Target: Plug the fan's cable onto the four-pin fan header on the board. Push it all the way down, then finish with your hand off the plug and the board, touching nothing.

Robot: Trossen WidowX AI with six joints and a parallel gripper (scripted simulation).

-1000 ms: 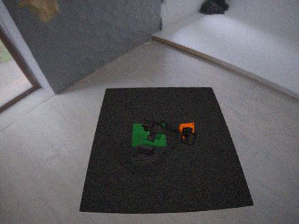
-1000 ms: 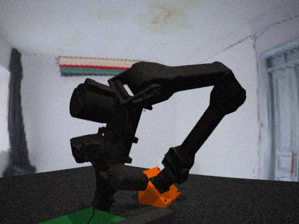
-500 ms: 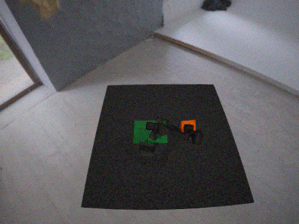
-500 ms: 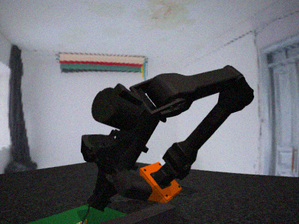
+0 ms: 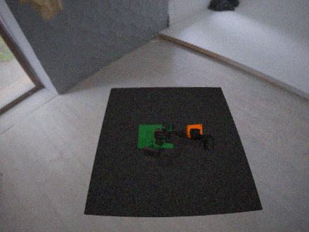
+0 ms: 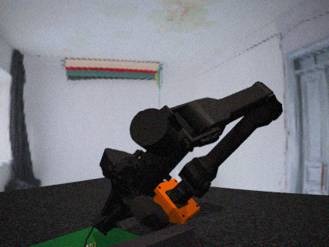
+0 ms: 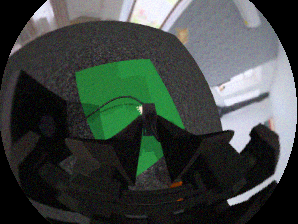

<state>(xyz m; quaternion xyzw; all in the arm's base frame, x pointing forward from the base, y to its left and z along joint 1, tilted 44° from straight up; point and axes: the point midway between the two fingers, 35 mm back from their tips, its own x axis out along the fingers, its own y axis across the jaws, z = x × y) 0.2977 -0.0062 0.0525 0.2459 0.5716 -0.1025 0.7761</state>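
Now: the pale four-pin header 10 mm ahead of my gripper tip, 30 mm to the right of it and 90 mm below it. The rest, counted from my gripper tip: dark fan plug: 10 mm below; then black fan: 60 mm ahead, 140 mm to the left, 30 mm below; then green board: 30 mm ahead, 30 mm to the right, 100 mm below.
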